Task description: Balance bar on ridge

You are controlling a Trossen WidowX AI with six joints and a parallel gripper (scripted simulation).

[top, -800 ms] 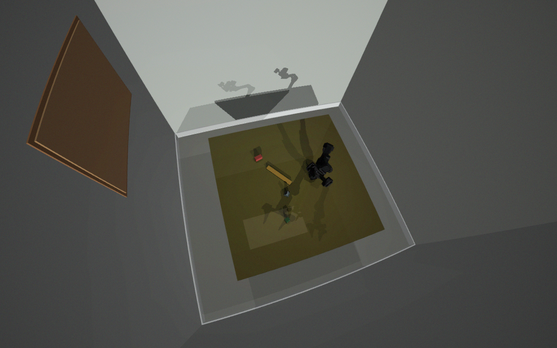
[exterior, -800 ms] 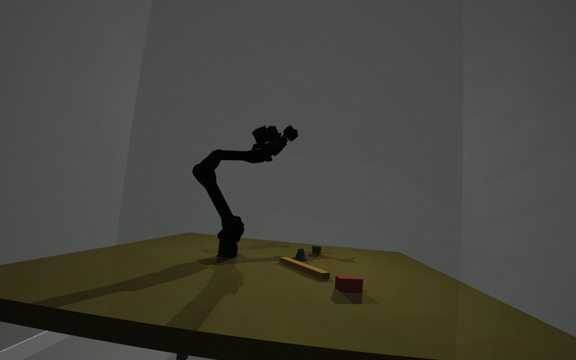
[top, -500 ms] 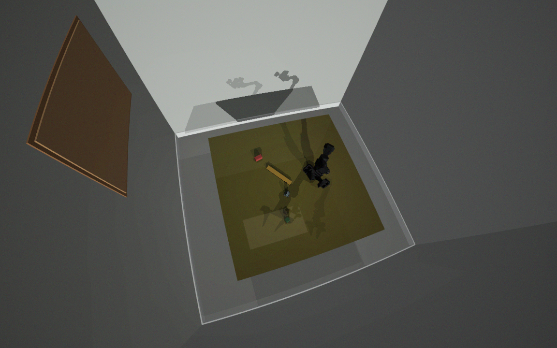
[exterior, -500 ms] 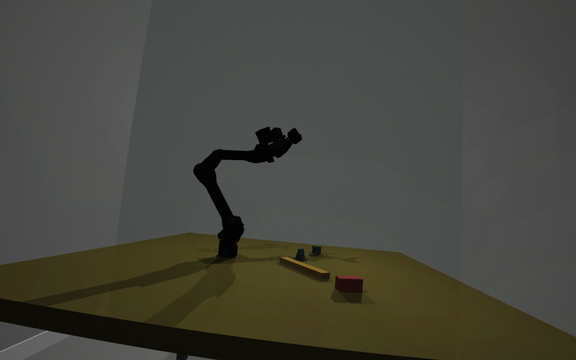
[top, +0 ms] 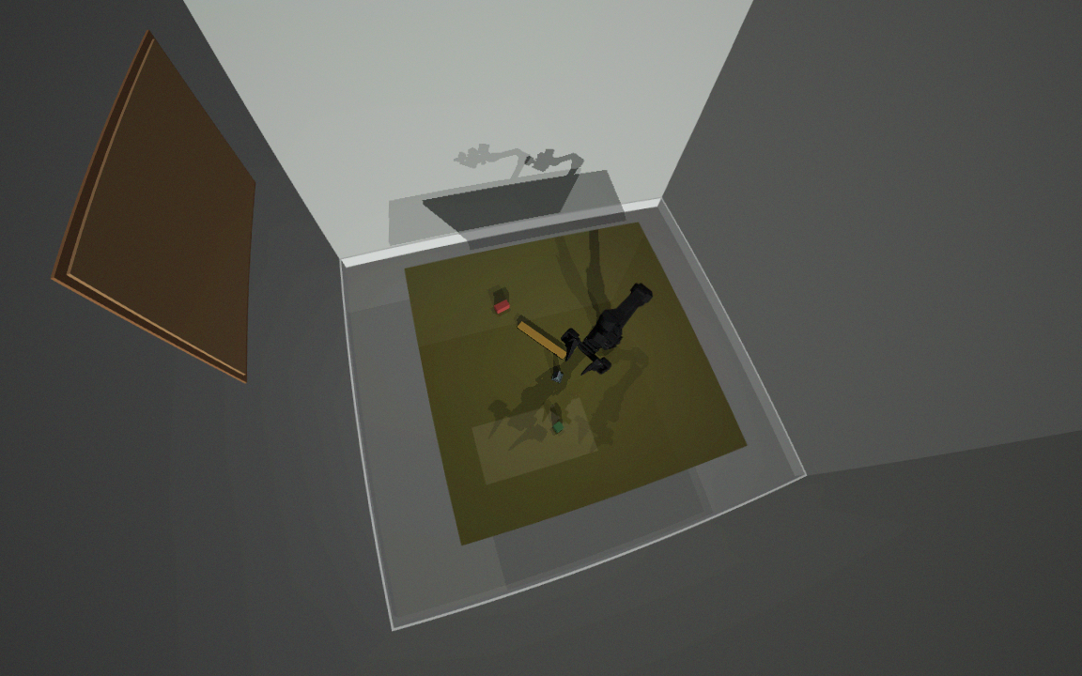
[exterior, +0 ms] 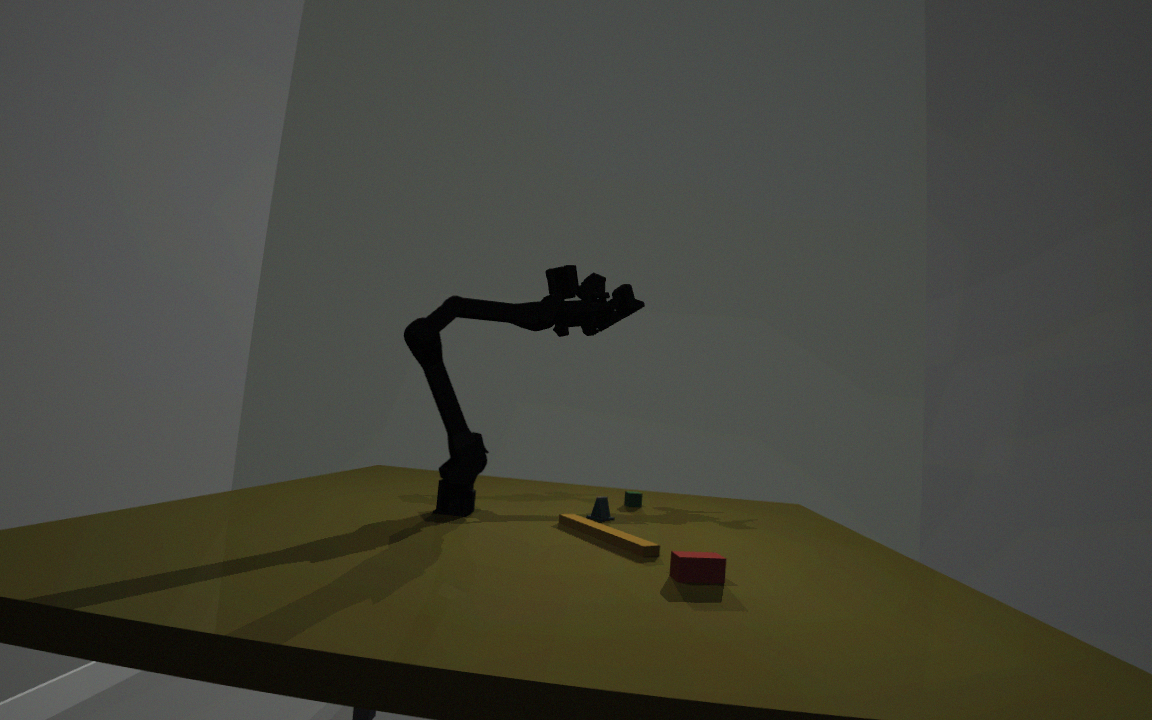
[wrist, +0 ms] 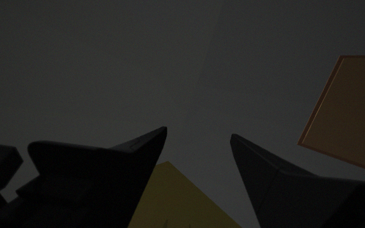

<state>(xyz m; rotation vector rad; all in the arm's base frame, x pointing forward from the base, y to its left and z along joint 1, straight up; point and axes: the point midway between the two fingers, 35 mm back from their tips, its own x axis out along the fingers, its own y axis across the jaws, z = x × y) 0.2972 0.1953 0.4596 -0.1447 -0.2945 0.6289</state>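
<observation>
Right now my gripper tip is 46 cm above the bar, 31 cm to the left of it and 3 cm past it. Also, from my gripper tip: red block 52 cm to the right, 45 cm below, 11 cm ahead; then small green cube 45 cm below, 10 cm to the left, 3 cm ahead.
</observation>
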